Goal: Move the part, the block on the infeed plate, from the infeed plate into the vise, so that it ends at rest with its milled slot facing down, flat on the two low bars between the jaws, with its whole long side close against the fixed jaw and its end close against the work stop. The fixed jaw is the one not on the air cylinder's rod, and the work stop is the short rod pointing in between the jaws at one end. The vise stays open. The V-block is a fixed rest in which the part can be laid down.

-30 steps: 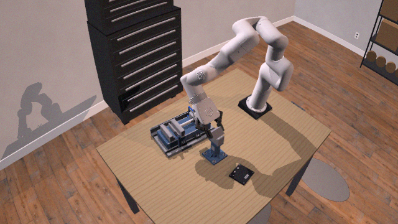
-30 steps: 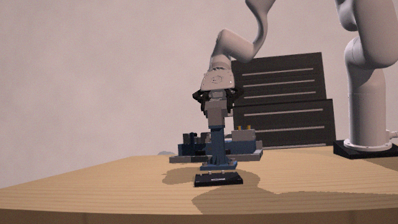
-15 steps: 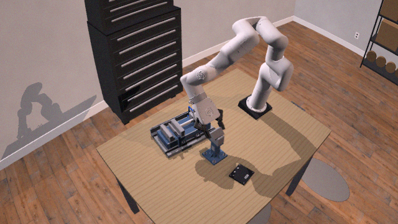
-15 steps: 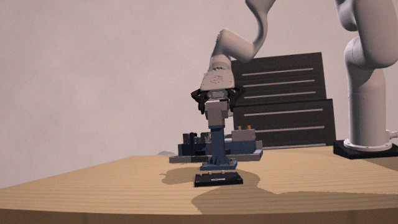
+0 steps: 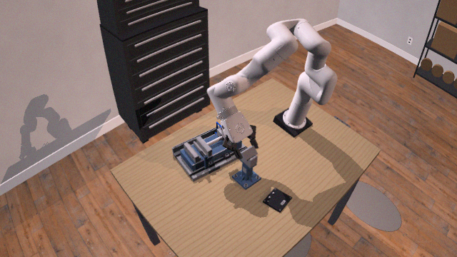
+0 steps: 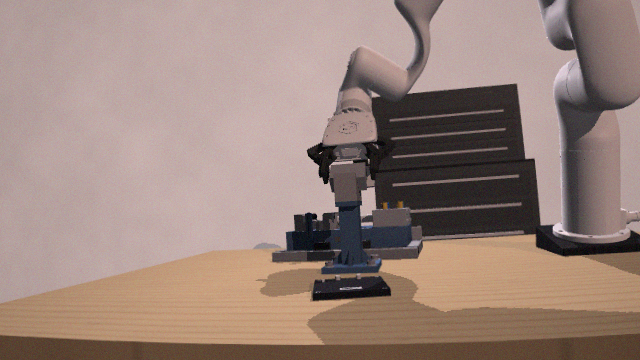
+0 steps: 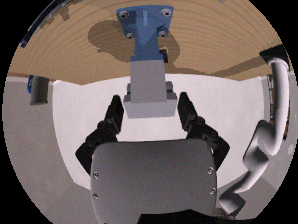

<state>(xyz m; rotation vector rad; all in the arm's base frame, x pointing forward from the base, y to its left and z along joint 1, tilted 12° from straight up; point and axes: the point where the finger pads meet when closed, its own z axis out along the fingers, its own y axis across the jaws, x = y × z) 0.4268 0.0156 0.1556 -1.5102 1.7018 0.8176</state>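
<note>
My hand is 10 mm above the part. Round my hand: air cylinder (180 mm to the right, 90 mm below, 80 mm behind); then white cylinder rod (190 mm to the right, 90 mm below, 10 mm behind).
</note>
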